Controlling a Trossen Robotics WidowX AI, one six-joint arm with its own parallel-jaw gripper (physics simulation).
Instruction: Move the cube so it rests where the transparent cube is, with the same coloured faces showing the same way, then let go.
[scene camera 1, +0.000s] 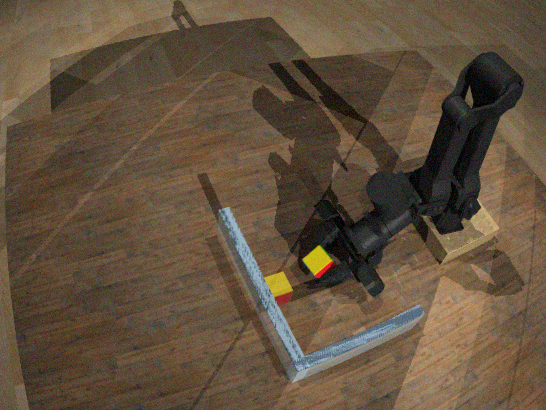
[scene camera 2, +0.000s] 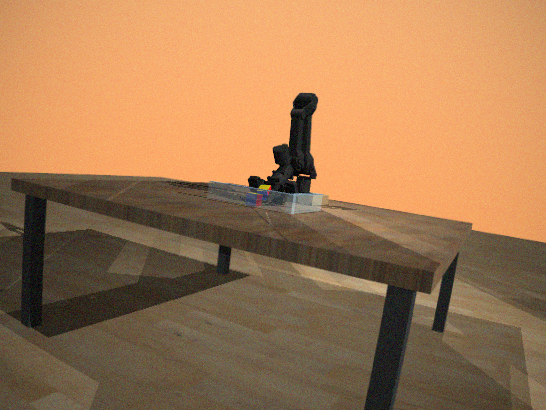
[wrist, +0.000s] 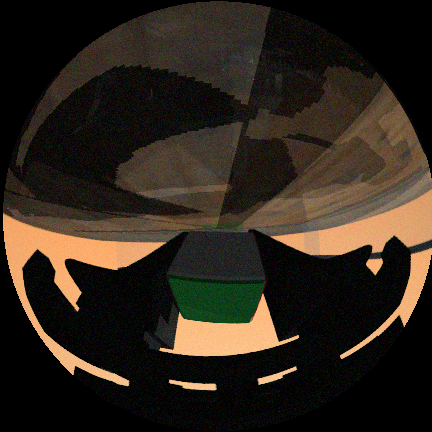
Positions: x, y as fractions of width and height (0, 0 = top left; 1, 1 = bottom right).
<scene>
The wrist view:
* my gripper: 0.51, 0.55
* cube: 0.50, 0.64, held by my gripper
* L-shaped rail: 0.87, 0.51
</scene>
